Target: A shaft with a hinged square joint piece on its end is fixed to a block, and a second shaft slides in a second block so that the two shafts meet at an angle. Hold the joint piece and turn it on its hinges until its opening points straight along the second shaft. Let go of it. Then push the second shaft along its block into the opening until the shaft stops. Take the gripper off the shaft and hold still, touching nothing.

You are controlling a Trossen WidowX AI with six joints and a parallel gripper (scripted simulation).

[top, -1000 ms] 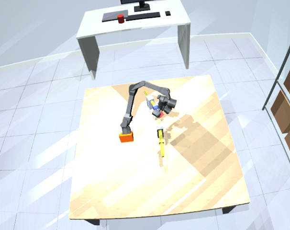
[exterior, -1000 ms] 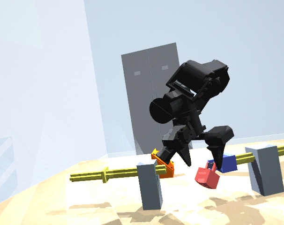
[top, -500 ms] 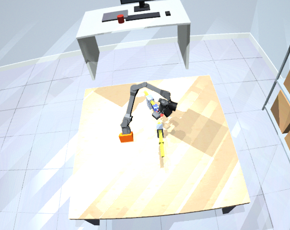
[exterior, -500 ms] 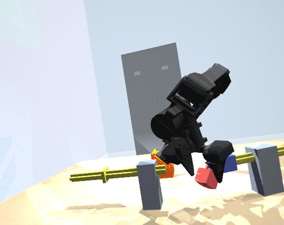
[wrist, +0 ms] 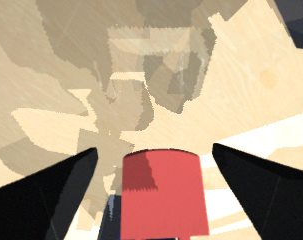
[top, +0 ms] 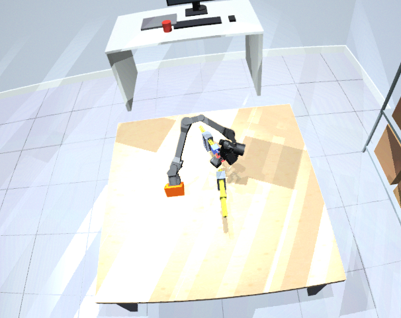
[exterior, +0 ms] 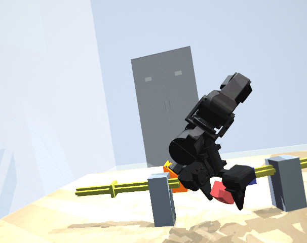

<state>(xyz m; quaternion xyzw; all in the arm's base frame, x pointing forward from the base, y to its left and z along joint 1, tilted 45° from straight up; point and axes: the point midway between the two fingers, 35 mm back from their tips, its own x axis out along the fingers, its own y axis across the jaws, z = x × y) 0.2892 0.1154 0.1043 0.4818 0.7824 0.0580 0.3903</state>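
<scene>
Now: gripper tip 1 cm past the red joint piece and 3 cm below it.
</scene>
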